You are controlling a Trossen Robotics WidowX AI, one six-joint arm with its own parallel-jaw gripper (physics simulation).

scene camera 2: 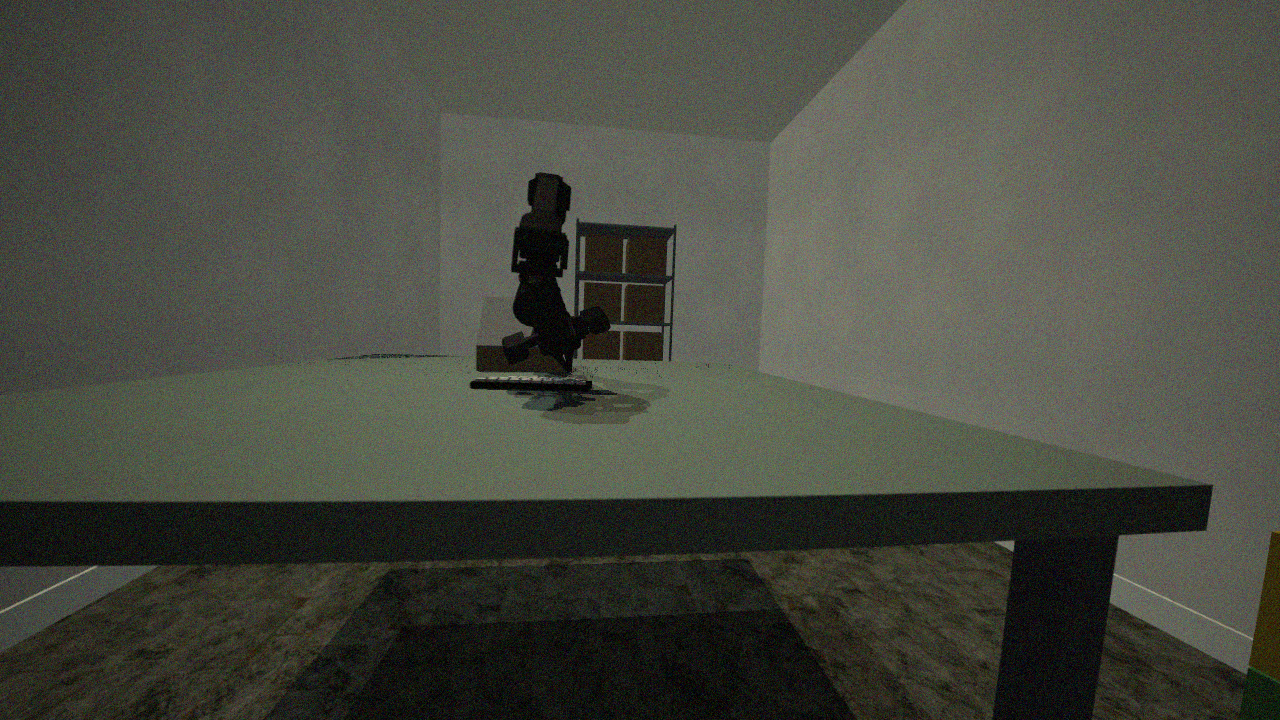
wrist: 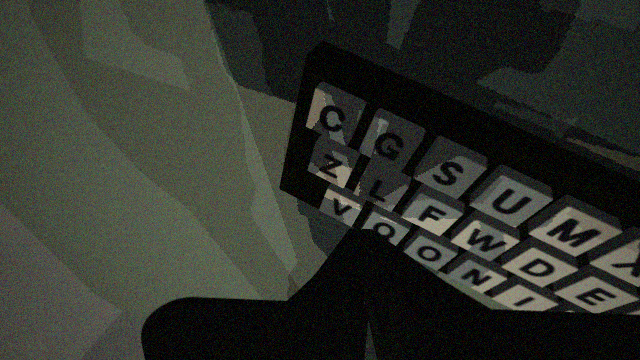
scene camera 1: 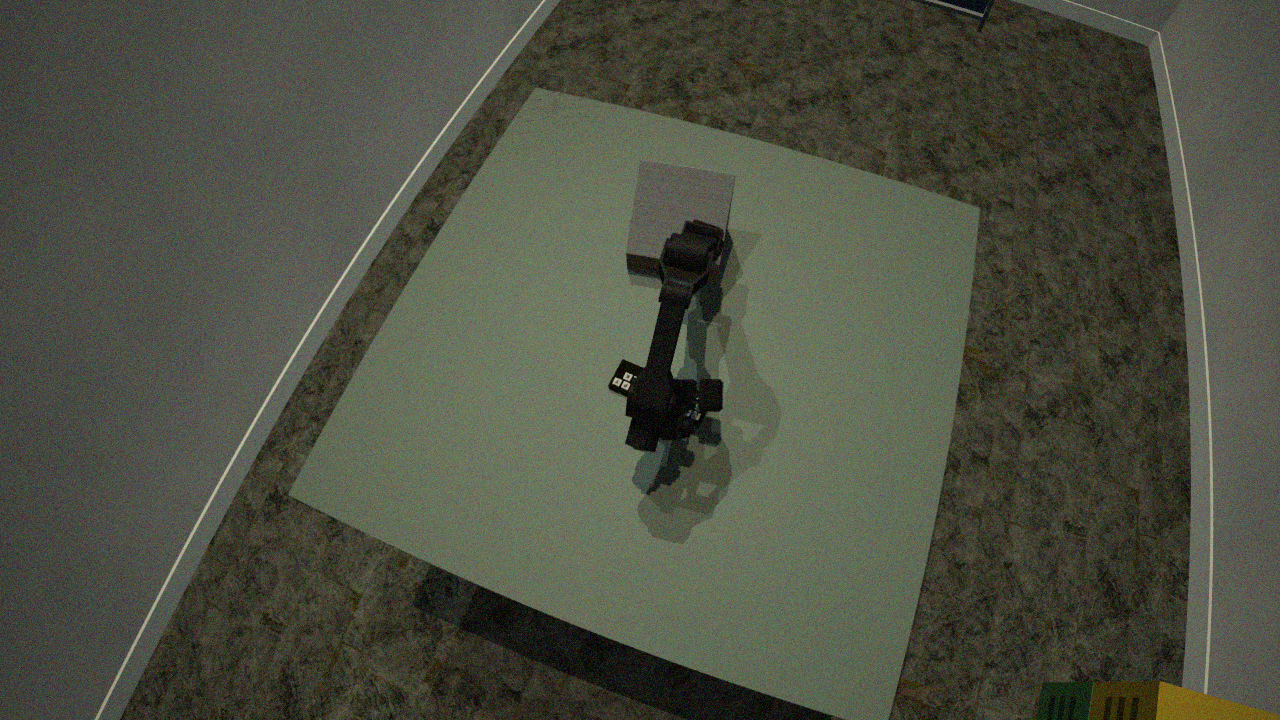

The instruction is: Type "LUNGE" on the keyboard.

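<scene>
The black keyboard lies flat on the table, mostly hidden beneath the arm in scene camera 1. In the wrist view its white keys show, including L, U, N, G and E. Shadow falls across G and L. My gripper is shut and empty, pointing down at the keyboard. In the wrist view its tips cover the lower edge of the Q key, below L. Whether they touch a key I cannot tell. The tips are hidden in scene camera 1.
The pale green table carries a grey-topped block beside the arm's base, behind the keyboard in scene camera 2. A shelf rack with brown boxes stands farther back. A yellow and green object stands beyond the table.
</scene>
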